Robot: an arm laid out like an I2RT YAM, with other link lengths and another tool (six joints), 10 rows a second.
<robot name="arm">
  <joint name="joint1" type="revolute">
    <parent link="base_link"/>
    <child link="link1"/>
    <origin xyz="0 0 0.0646"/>
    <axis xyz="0 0 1"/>
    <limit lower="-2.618" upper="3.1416"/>
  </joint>
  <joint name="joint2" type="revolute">
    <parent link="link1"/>
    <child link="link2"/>
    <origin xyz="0.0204 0.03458 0.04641" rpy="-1.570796 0 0"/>
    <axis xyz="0 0 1"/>
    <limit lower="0" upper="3.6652"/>
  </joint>
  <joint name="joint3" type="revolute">
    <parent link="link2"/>
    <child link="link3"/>
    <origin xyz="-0.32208 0 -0.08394" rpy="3.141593 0 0"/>
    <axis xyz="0 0 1"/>
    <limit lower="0" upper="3.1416"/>
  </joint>
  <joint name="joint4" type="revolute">
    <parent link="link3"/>
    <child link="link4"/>
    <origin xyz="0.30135 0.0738 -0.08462"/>
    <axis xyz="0 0 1"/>
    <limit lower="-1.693" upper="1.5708"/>
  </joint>
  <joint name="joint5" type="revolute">
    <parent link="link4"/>
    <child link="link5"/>
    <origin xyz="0.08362 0.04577 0.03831" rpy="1.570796 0 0"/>
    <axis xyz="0 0 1"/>
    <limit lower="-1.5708" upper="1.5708"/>
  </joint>
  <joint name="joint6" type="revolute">
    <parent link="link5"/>
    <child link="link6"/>
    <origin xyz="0.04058 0 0.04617" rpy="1.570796 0 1.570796"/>
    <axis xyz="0 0 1"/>
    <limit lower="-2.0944" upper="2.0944"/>
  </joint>
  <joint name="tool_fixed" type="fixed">
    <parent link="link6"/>
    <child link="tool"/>
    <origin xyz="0.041 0.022 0.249" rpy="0 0.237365 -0.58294"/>
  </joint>
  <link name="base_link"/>
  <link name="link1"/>
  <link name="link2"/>
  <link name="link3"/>
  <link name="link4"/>
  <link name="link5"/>
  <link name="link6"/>
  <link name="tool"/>
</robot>
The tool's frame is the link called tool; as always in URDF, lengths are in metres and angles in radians.
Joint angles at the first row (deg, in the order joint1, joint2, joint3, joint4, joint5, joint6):
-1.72 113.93 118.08 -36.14 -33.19 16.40
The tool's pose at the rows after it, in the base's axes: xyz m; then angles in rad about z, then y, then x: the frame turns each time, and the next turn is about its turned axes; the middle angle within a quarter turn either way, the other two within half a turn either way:
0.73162 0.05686 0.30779 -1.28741 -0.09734 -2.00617
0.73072 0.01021 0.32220 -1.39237 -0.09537 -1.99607
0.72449 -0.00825 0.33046 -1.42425 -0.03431 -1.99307
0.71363 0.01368 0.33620 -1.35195 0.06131 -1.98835
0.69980 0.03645 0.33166 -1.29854 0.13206 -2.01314
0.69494 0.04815 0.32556 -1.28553 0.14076 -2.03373
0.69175 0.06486 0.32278 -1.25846 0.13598 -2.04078
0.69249 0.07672 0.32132 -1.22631 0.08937 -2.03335
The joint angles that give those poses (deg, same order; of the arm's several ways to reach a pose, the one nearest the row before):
-4.25 112.51 118.08 -35.20 -29.36 18.09
-7.03 111.11 118.08 -35.13 -26.72 20.12
-9.50 110.45 118.08 -35.27 -28.88 23.16
-10.61 110.41 118.08 -35.59 -35.97 25.74
-10.52 110.46 118.09 -37.58 -40.18 27.27
-9.61 110.48 118.08 -38.87 -40.14 27.20
-8.21 110.47 118.08 -39.50 -40.10 26.59
-6.79 110.48 118.08 -39.66 -39.24 23.90

